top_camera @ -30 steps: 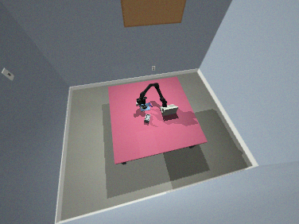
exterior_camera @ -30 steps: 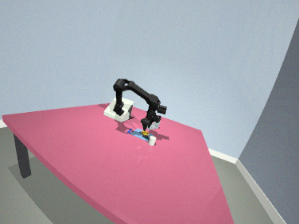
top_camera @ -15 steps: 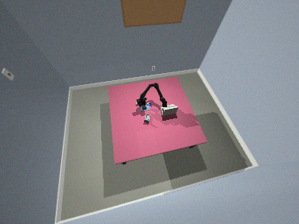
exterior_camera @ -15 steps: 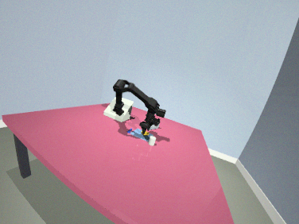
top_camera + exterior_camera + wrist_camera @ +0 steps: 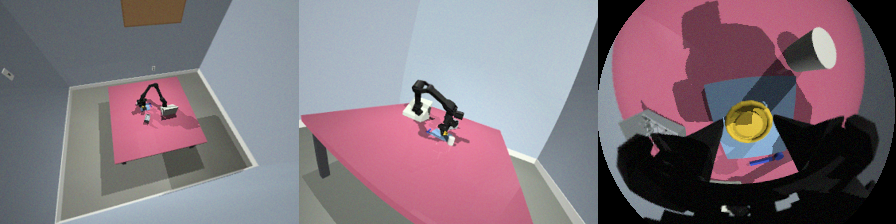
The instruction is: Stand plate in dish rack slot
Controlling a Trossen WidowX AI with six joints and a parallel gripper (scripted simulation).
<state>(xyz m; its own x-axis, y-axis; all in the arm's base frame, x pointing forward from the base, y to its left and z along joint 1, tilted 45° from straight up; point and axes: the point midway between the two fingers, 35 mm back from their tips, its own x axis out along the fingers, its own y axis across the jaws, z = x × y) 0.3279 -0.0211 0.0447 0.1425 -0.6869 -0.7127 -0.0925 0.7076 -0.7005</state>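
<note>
Right now the light blue mat is 2 cm behind my gripper tip, 1 cm to the right of it and 1 cm below it. Also, from my gripper tip: yellow plate: 1 cm above; white cup: 10 cm ahead, 7 cm to the right, 2 cm above; blue spoon: 11 cm behind, 6 cm to the right, 1 cm below.
</note>
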